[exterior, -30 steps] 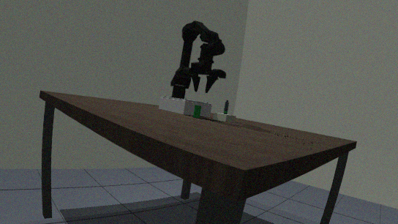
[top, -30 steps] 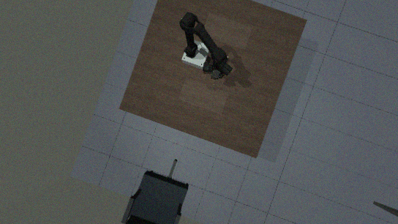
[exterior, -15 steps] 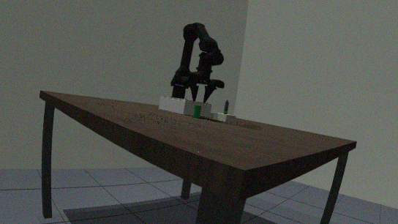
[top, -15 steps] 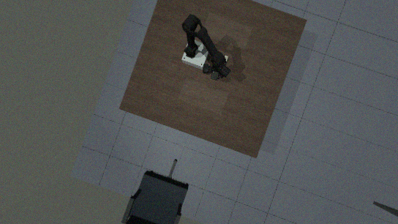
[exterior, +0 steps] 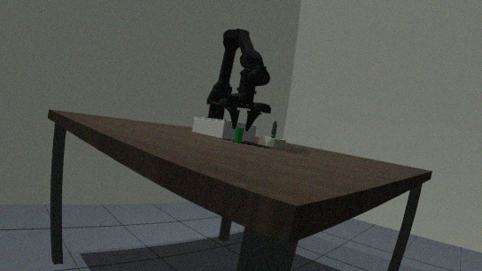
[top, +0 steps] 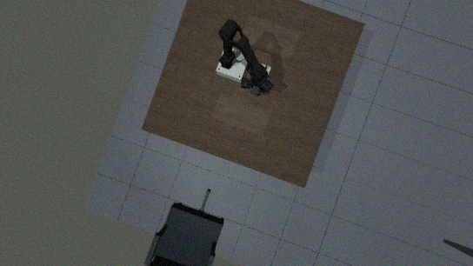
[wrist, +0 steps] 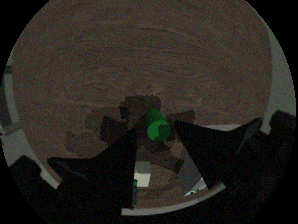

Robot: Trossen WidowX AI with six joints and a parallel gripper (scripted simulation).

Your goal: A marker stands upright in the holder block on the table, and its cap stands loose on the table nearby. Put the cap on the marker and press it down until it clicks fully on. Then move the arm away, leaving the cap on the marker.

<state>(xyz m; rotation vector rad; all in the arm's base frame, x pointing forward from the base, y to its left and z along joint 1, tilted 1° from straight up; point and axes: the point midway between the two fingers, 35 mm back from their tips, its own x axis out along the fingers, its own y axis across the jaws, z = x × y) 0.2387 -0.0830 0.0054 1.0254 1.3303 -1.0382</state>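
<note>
My gripper tip is 20 mm above the green cap. Also, from my gripper tip: white holder block: 150 mm to the left, 30 mm below, 30 mm ahead.
</note>
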